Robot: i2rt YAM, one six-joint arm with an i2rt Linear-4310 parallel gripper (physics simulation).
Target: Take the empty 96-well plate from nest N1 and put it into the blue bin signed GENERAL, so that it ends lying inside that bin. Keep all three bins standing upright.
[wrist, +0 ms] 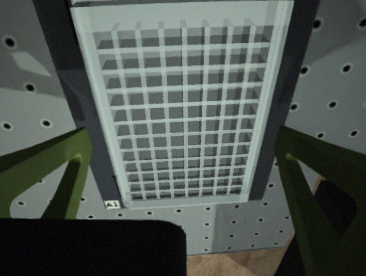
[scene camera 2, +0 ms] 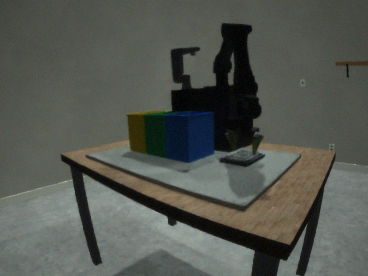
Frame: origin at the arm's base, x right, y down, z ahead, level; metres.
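Where they show: gripper, fingertip midpoint: (wrist: 183,137) (scene camera 2: 243,152); arm's base, link origin: (scene camera 2: 222,87).
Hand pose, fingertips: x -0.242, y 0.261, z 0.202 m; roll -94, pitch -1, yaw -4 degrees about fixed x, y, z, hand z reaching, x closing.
Observation:
Each offset is from my fingertips to the top centre of the thing. "pt": to the spot under its first point. Level surfaces: height alone.
The clear 96-well plate @[dx +0.002, dy +0.003, dz -0.001 m] (scene camera 2: 244,154) (wrist: 185,100) lies flat in the dark frame of the nest @[pt dx -0.039, dy +0.012, dz +0.061 m] (scene camera 2: 242,161) (wrist: 80,95), right of the bins in the scene view. An A1 label shows at the nest's near left corner in the wrist view. My gripper (scene camera 2: 244,149) (wrist: 183,137) is open, with its green fingers on either side of the plate, apart from its long edges. How high the fingertips are above the nest is hard to tell. The blue bin @[dx +0.210, dy -0.151, dz +0.081 m] (scene camera 2: 190,137) stands upright; its sign cannot be read.
The green bin @[dx +0.341, dy -0.151, dz +0.089 m] (scene camera 2: 154,134) and yellow bin @[dx +0.471, dy -0.151, dz +0.098 m] (scene camera 2: 136,134) stand upright in a row left of the blue one. All stand on the grey perforated board @[dy +0.029 m] (scene camera 2: 220,187) (wrist: 235,215) on the wooden table @[dy +0.042 m] (scene camera 2: 280,210). A large black block (scene camera 2: 200,100) stands behind the bins.

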